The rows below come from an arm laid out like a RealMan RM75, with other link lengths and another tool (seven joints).
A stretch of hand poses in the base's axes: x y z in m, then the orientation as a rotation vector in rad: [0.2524, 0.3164, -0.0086, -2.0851, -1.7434, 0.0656]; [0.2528, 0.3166, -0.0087, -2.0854, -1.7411, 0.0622]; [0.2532, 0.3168, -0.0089, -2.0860, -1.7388, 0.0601]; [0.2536, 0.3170, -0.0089, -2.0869, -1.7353, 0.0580]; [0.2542, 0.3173, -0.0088, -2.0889, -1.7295, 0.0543]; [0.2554, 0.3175, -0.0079, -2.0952, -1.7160, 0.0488]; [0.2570, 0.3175, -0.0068, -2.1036, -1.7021, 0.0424]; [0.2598, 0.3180, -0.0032, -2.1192, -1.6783, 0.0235]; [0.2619, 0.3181, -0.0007, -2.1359, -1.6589, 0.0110]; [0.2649, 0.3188, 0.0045, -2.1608, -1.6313, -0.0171]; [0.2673, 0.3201, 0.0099, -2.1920, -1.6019, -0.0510]
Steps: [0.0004, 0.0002, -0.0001, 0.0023, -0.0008, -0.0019]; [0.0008, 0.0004, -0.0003, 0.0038, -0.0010, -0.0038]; [0.0012, 0.0006, -0.0003, 0.0056, -0.0007, -0.0064]; [0.0018, 0.0009, -0.0002, 0.0083, -0.0007, -0.0111]; [0.0030, 0.0011, 0.0007, 0.0121, 0.0004, -0.0221]; [0.0046, 0.0011, 0.0018, 0.0151, 0.0001, -0.0345]; [0.0074, 0.0016, 0.0054, 0.0228, -0.0052, -0.0574]; [0.0095, 0.0017, 0.0079, 0.0249, -0.0099, -0.0773]; [0.0125, 0.0024, 0.0131, 0.0314, -0.0230, -0.1077]; [0.0149, 0.0037, 0.0185, 0.0362, -0.0416, -0.1425]
